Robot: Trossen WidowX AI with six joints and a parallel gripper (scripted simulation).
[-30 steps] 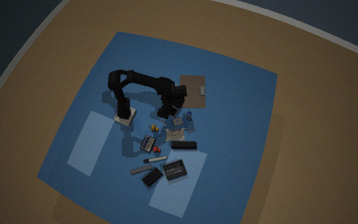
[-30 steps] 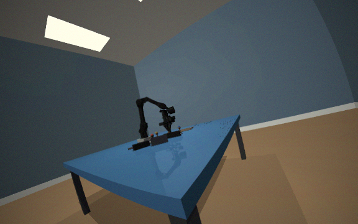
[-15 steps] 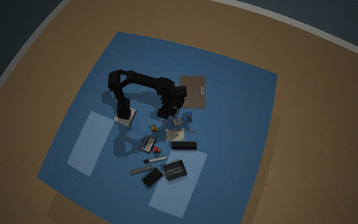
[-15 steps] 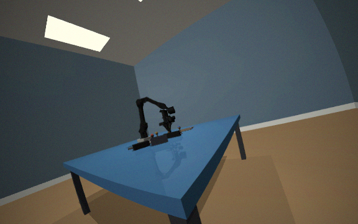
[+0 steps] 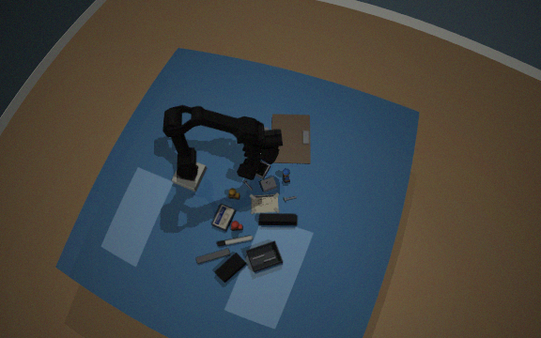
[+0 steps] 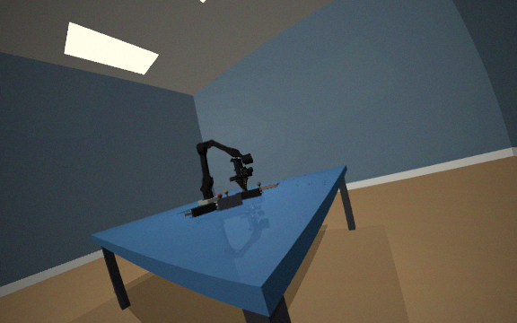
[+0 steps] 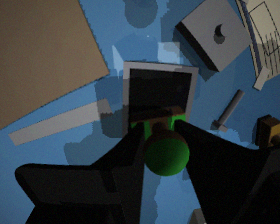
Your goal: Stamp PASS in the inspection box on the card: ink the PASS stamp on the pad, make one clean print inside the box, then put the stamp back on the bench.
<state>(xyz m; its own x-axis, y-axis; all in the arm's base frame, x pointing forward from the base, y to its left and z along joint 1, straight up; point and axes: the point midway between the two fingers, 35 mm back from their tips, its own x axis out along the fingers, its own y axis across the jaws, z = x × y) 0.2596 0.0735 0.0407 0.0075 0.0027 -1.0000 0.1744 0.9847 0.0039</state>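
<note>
Right now the card is 140 mm to the right of my gripper tip, 60 mm ahead of it and 40 mm below it. Also, from my gripper tip: blue-knob stamp (120 mm ahead, 20 mm to the right, 20 mm below); long black bar (200 mm to the right, 120 mm ahead, 20 mm below); orange stamp (130 mm to the right, 60 mm behind, 20 mm below).
</note>
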